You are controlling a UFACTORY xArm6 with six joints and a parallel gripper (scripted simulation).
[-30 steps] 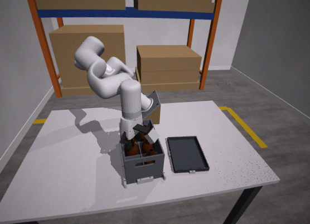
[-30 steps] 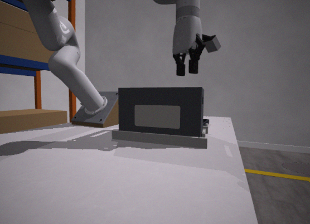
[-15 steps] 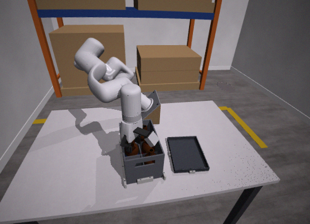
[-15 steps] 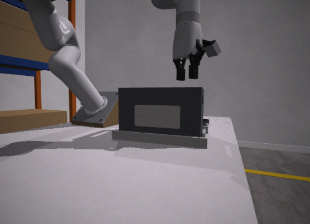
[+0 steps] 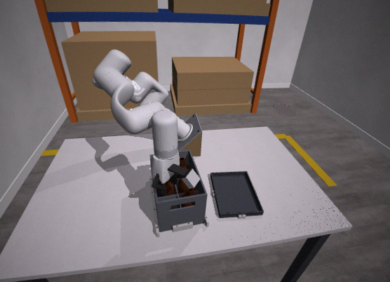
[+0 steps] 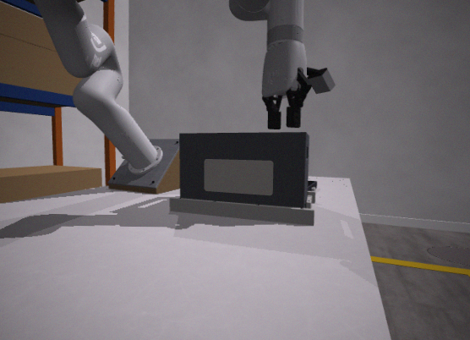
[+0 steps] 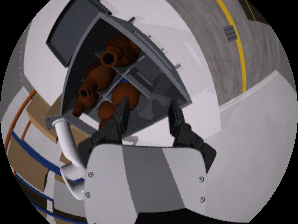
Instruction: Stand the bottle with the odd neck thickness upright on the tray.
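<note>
The dark grey crate is 90 mm behind my hand, 30 mm to the left of it and 120 mm below it. Round my hand: glass bottle 190 mm behind, 70 mm to the left, 120 mm below; dark tray 100 mm behind, 310 mm to the left, 190 mm below.
</note>
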